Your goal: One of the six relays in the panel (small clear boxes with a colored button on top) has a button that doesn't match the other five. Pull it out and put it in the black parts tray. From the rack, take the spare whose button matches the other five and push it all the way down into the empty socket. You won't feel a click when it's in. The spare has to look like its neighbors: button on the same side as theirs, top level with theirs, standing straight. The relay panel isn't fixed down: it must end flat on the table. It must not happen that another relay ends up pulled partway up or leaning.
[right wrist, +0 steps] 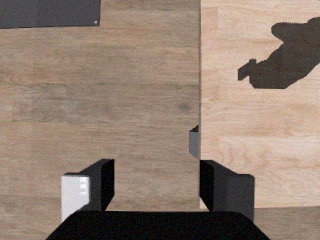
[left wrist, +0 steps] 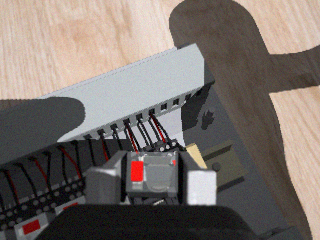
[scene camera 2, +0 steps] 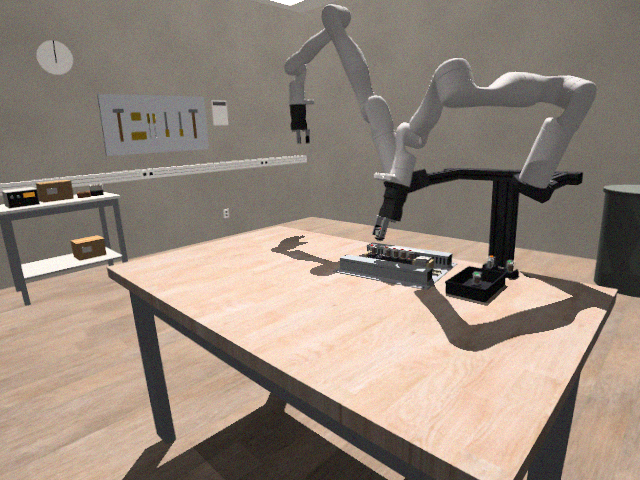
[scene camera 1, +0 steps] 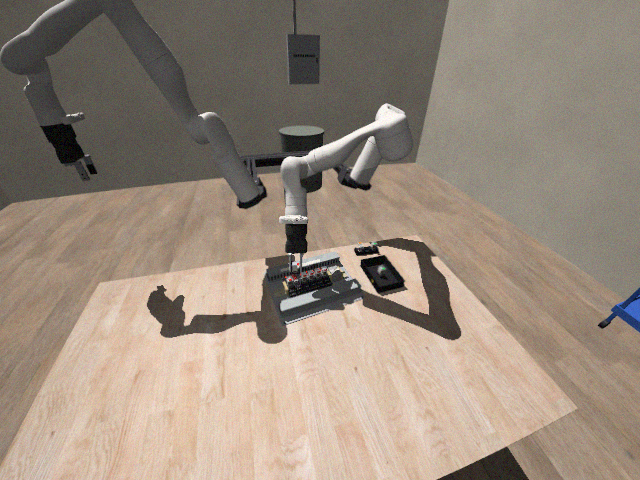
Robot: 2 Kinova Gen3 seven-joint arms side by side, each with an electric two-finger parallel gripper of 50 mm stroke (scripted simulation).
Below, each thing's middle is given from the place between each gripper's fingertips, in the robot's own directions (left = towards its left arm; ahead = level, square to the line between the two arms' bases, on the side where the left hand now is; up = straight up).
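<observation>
My left hand (scene camera 2: 378,236) is 90 mm above the relay panel (scene camera 1: 313,298) and 60 mm to the right of it. As for the black parts tray (scene camera 2: 452,286), it sits 100 mm below my left hand, 340 mm to the left of it and 40 mm ahead of it.
Measured from my right hand (scene camera 1: 90,177), the relay panel is 40 cm below, 69 cm to the left and 35 cm ahead, while the black parts tray is 41 cm below, 96 cm to the left and 40 cm ahead.
</observation>
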